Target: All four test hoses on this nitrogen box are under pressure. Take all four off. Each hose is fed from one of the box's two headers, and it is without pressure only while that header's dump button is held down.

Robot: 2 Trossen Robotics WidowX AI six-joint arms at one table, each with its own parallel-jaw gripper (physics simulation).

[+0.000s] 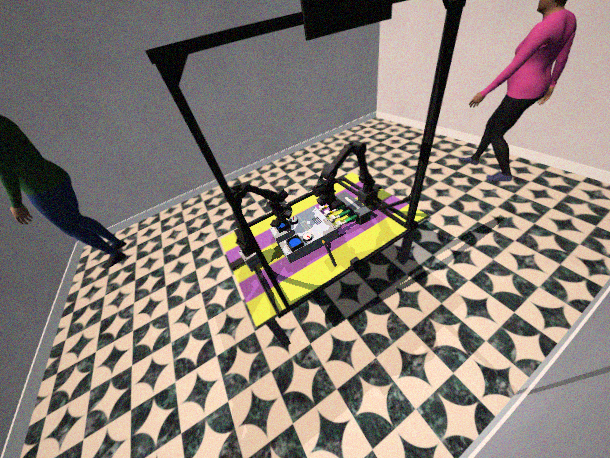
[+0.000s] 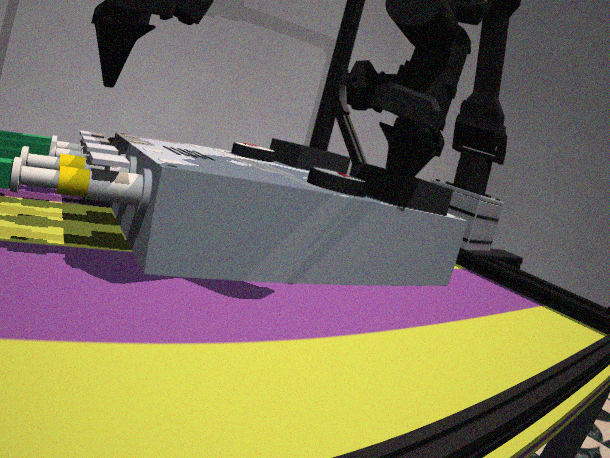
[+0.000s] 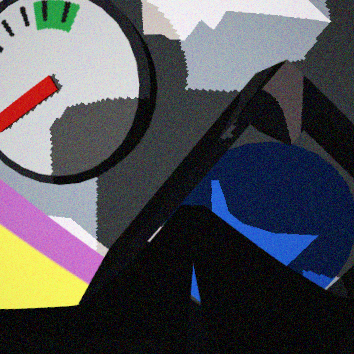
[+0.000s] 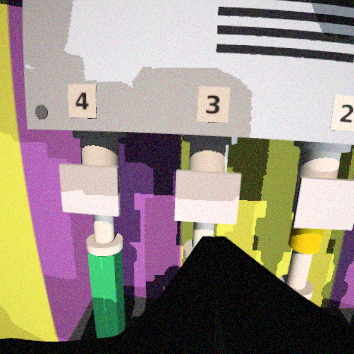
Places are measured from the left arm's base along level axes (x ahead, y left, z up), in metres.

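Pixels of known places: left gripper, between the fingertips: (image 1: 285,224) (image 2: 386,199) (image 3: 190,216); right gripper, between the fingertips: (image 1: 331,210) (image 2: 108,87) (image 4: 211,246); left arm's base, origin of its link: (image 1: 248,251) (image 2: 468,191); right arm's base, origin of its link: (image 1: 367,190).
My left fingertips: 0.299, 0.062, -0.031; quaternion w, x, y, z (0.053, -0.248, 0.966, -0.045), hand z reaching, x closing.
Note:
For each thing: its top centre in the pictures, then the offset to it from my left fingertips, as dx, dy, dz. "pt": a spot on its surface instead. Level surfaces: height alone.
- purple mat, height of its surface: dz -0.080
- rear blue dump button, centre of its top: (image 3: 261,239) -0.027, -0.005, +0.001
- gauge, a spot on its surface: (image 3: 70,88) pt +0.051, -0.021, +0.014
- green hose 4, a spot on its surface: (image 4: 105,284) pt +0.321, -0.259, -0.016
- yellow band, centre of its top: (image 4: 313,231) (image 2: 76,155) +0.289, -0.114, -0.015
- second blue button, centre of its top: (image 1: 294,242) -0.056, -0.193, +0.015
- grey block, a spot on its surface: (image 1: 358,206) pt +0.437, -0.234, +0.002
The grey nitrogen box (image 1: 312,227) (image 2: 294,227) lies on the yellow and purple mat (image 1: 358,247). My left gripper (image 1: 279,223) (image 2: 400,186) (image 3: 190,216) is shut, its tip down on the rear blue dump button (image 3: 281,189). The gauge (image 3: 70,88) beside it shows its red needle (image 3: 26,103) low, away from the green band. My right gripper (image 1: 324,202) (image 4: 211,246) (image 2: 110,68) is shut and empty, its tip just in front of hose 3 below its white collar (image 4: 207,197). The green hose 4 (image 4: 105,284) and hose 2 with a yellow band (image 4: 305,242) sit in their ports.
A second blue button (image 1: 295,242) sits on the box's near side. A grey block (image 1: 358,206) holds the hoses' far ends. A black gantry post (image 1: 428,136) stands at the mat's right. A person in pink (image 1: 508,91) walks at the far right.

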